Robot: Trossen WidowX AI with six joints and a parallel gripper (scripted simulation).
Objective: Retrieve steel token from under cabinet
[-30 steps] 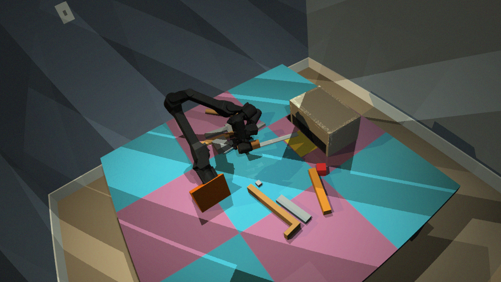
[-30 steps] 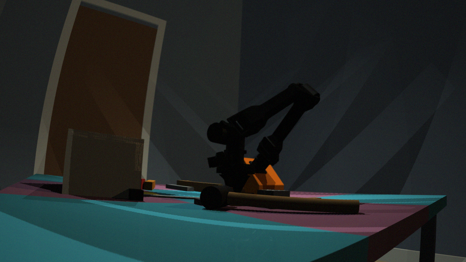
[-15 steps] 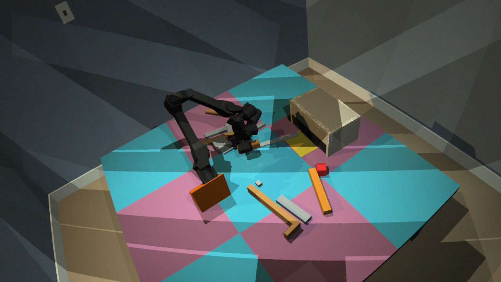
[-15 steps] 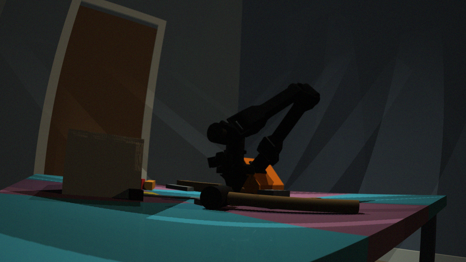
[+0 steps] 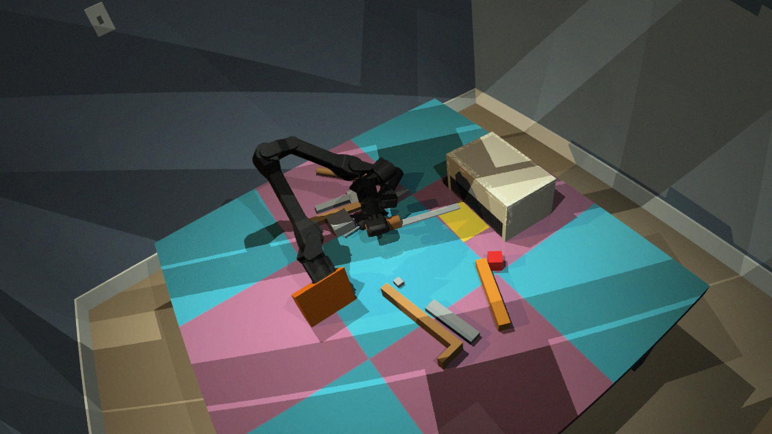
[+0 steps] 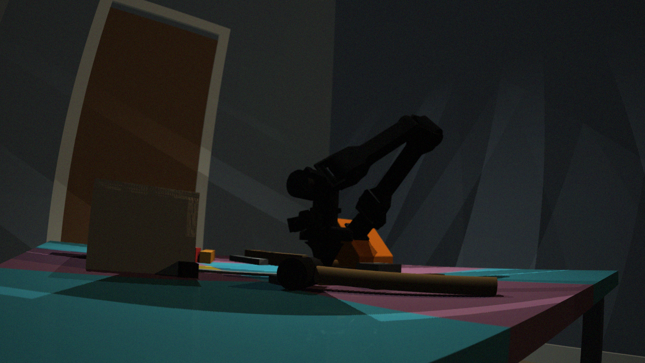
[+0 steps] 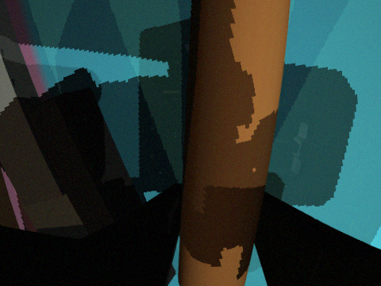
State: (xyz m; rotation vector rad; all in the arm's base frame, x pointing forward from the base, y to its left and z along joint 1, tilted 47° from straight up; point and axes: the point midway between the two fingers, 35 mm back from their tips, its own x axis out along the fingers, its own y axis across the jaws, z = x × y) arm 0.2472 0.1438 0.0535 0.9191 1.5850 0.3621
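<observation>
The screwdriver lies 50 mm to the left of my gripper tip and 30 mm behind it. From my gripper tip the other things lie so: long wooden stick 150 mm to the left, 40 mm behind; then small grey cube 210 mm to the right, 70 mm behind; then grey block 100 mm to the left, 80 mm behind, 10 mm above.
</observation>
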